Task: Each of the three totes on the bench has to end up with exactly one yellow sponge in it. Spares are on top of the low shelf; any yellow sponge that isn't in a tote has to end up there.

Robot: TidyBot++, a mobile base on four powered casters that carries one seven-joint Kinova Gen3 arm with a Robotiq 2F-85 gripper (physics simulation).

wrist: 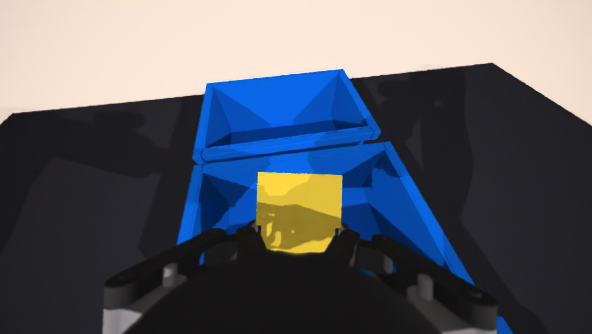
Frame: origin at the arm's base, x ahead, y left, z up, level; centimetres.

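Seen in the pictures: gripper, fingertip midpoint: (298, 226).
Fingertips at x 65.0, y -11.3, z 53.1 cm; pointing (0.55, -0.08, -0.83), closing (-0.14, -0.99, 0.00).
Observation:
Offsets run from my fingertips to a thing's middle. "pt": to the spot under its first point. Level surfaces: height alone.
My gripper (298, 226) is shut on a yellow sponge @[dy +0.1, dx -0.7, dz +0.9 cm] (299, 197), with a fingertip at each side of it. The sponge is over the nearer large blue tote @[pt dy -15.3, dx +2.9, dz -4.6 cm] (417, 200) and hides part of its inside. I cannot tell how high the sponge is above the tote's floor. Another blue tote @[dy +0.4, dx +23.9, dz -10.6 cm] (290, 143) stands right behind, at the top middle of the view, and no sponge shows in it. A small blue piece @[pt dy -17.0, dx -9.2, dz -4.6 cm] (503, 327) shows at the bottom right edge, possibly part of the third tote. The low shelf does not show.
The totes stand on the dark bench top @[dz -16.6 cm] (525, 175), which reaches out to both sides. A pale wall (300, 35) rises behind the bench's far edge. Shadows of the arm fall on the bench at left and right. The gripper body hides the bottom middle.

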